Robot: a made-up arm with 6 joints. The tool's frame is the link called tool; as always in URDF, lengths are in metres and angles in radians.
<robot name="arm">
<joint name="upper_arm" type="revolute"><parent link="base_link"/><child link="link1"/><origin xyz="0.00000 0.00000 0.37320" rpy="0.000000 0.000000 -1.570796"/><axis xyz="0 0 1"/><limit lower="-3.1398" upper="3.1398" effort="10" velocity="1.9"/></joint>
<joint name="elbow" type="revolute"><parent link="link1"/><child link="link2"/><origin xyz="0.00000 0.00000 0.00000" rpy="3.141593 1.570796 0.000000"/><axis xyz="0 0 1"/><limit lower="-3.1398" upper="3.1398" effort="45" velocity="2.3"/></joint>
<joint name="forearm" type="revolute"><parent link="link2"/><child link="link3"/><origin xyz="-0.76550 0.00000 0.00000" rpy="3.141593 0.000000 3.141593"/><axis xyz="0 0 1"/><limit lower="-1.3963" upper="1.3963" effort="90" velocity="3.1"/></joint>
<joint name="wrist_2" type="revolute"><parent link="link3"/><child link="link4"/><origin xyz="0.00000 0.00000 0.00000" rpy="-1.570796 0.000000 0.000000"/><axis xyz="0 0 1"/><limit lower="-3.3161" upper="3.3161" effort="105" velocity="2.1"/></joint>
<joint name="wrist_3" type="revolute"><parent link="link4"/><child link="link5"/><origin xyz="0.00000 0.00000 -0.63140" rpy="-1.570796 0.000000 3.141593"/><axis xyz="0 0 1"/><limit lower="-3.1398" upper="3.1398" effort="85" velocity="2.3"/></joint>
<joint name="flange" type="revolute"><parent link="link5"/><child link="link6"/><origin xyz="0.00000 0.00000 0.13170" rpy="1.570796 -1.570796 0.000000"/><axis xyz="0 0 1"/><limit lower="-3.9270" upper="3.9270" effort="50" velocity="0.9"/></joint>
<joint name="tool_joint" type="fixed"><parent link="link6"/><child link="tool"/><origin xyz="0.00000 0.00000 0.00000" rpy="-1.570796 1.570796 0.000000"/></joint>
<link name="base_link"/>
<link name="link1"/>
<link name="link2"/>
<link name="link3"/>
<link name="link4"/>
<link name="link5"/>
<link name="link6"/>
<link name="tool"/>
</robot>
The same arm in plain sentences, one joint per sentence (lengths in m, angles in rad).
The arm has six revolute joints in a row. What follows holds with every joint at zero, and every direction is one of the base frame's.
Joint 1 is mounted 0.3732 m along +z from the base frame's origin and rotates about +z, from -3.1398 to 3.1398 rad.
Joint 2 is mounted at the same point as joint 1 and rotates about +y, from -3.1398 to 3.1398 rad.
Joint 3 is mounted 0.7655 m along +z from joint 2 and rotates about -y, from -1.3963 to 1.3963 rad.
Joint 4 is mounted at the same point as joint 3 and rotates about -x, from -3.3161 to 3.3161 rad.
Joint 5 is mounted 0.6314 m along +x from joint 4 and rotates about -y, from -3.1398 to 3.1398 rad.
Joint 6 is mounted 0.1317 m along -y from joint 5 and rotates about -x, from -3.9270 to 3.9270 rad.
The tool frame, which is the frame that the pose is given for, is mounted at the same point as joint 6; its axes are the base frame's turned by roll 0.0000, pitch 0.0000 and yaw 0.0000 rad (as in URDF: about the fixed x, then y, then z).

